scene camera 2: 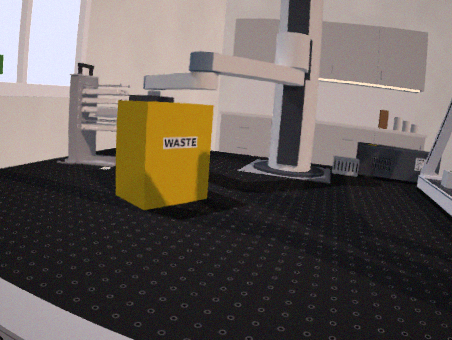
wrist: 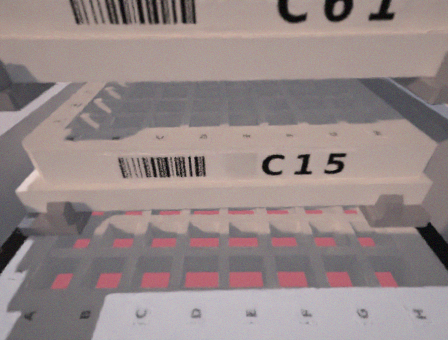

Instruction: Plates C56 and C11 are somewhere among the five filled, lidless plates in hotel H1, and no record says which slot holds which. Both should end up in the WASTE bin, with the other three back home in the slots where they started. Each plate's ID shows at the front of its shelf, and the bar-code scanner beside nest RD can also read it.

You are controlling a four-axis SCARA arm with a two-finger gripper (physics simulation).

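Places are measured from the arm's base along level axes (x ahead, y left, z up), in metres.
Where they show: gripper, fingertip midpoint: (scene camera 2: 105,110) (wrist: 223,95); arm's base, origin of the base link: (scene camera 2: 288,173).
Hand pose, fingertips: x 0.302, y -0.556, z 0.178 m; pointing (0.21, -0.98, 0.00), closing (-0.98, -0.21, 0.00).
Observation:
Each offset is from my fingertips to the top centre of the thing. "spot": to the spot under its first point.
In the wrist view, plate C15 @(dx +0.002, dy -0.003, dz +0.012 m) (wrist: 227,167) sits on its shelf in hotel H1 (scene camera 2: 82,120), and the lower front of plate C61 @(spot: dx -0.013, dy +0.059, dz +0.030 m) (wrist: 225,55) shows above it. Below C15, a lidless plate @(dx -0.005, dy +0.024, dz -0.005 m) (wrist: 242,280) with pink wells lies level, partly out of the slot under C15; its lettered near edge shows but its ID does not. By its place it is C56. My gripper (scene camera 2: 151,99) is shut on this plate; its dark body shows behind the WASTE bin @(dx +0.247, dy +0.356, dz +0.034 m) (scene camera 2: 172,155), and its fingers are hidden. Plate C11's ID does not show in either view.
Grey shelf brackets (wrist: 65,220) (wrist: 395,212) stand close on both sides of the held plate. The tall yellow bin stands between scene camera 2 and the gripper. The arm's column (scene camera 2: 295,125) is behind, to the right. A dark box @(spot: dx -0.336, dy +0.919, dz -0.097 m) (scene camera 2: 390,162) stands at far right.

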